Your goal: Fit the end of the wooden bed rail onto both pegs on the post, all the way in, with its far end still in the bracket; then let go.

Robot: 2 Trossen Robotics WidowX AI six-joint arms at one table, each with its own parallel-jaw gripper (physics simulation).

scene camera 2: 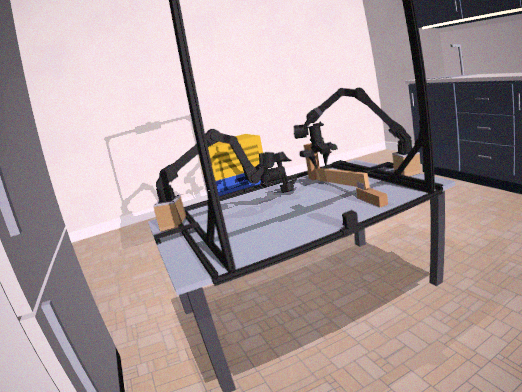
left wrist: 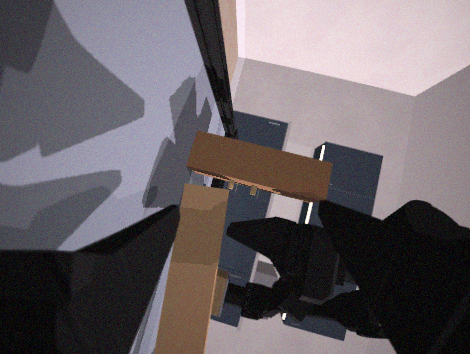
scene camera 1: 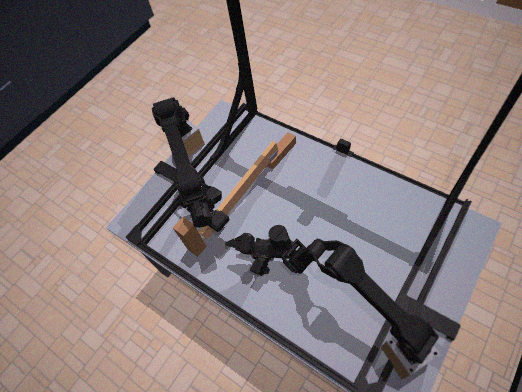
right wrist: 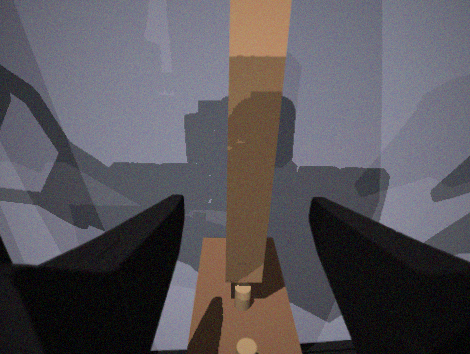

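Where they show: left gripper, fingertip midpoint: (scene camera 2: 293, 169) (left wrist: 249, 209) (scene camera 1: 230, 246); right gripper, fingertip midpoint: (scene camera 2: 321, 167) (left wrist: 228, 227) (right wrist: 247, 207); left arm's base, origin of the base link: (scene camera 2: 166, 200) (scene camera 1: 413, 347); right arm's base, origin of the base link: (scene camera 2: 405, 152) (left wrist: 225, 292) (scene camera 1: 181, 129).
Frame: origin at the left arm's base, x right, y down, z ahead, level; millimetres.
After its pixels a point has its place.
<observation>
The wooden rail (scene camera 1: 242, 187) {x -144, y 50, z 741 mm} (scene camera 2: 342, 177) {x -108, y 57, z 755 mm} (left wrist: 192, 260) {x -260, y 81, z 693 mm} (right wrist: 255, 175) {x -299, y 53, z 684 mm} has its near end by the upright post (scene camera 1: 190, 239) {x -393, y -9, z 621 mm} (scene camera 2: 312, 162) (left wrist: 260, 167) {x -379, y 27, z 627 mm} (right wrist: 272, 330) {x -364, y 45, z 645 mm}. Both pegs show bare: one peg (left wrist: 231, 185) {x -360, y 59, z 657 mm} (right wrist: 243, 298) {x -361, y 56, z 661 mm} and the other peg (left wrist: 253, 190) {x -361, y 28, z 657 mm} (right wrist: 246, 346) {x -358, y 28, z 663 mm}. In the left wrist view the rail end is offset toward the table side, with a gap to the post. The far end is at the grey bracket (scene camera 1: 273, 155) {x 24, y 49, z 808 mm} on a wooden block (scene camera 1: 285, 148) {x 91, y 81, z 826 mm} (scene camera 2: 372, 197) {x 115, y 90, z 835 mm}; its seating is unclear. My right gripper (right wrist: 247, 207) {x -310, y 48, z 683 mm} is open, fingers apart from the rail. My left gripper (left wrist: 249, 209) {x -289, y 33, z 548 mm} is open and empty near the post.
Black frame rails (scene camera 1: 300, 131) {x 198, y 122, z 893 mm} border the table (scene camera 1: 360, 185) {x 249, y 120, z 546 mm}, with tall black uprights (scene camera 1: 241, 55) {x 76, y -211, z 1077 mm} (scene camera 2: 192, 100) {x 494, y -386, z 328 mm} at its sides. A small black block (scene camera 1: 343, 146) {x 280, y 75, z 704 mm} (scene camera 2: 350, 219) {x 304, y 85, z 713 mm} sits on one edge. A yellow and blue object (scene camera 2: 235, 152) stands behind the table in scene camera 2.
</observation>
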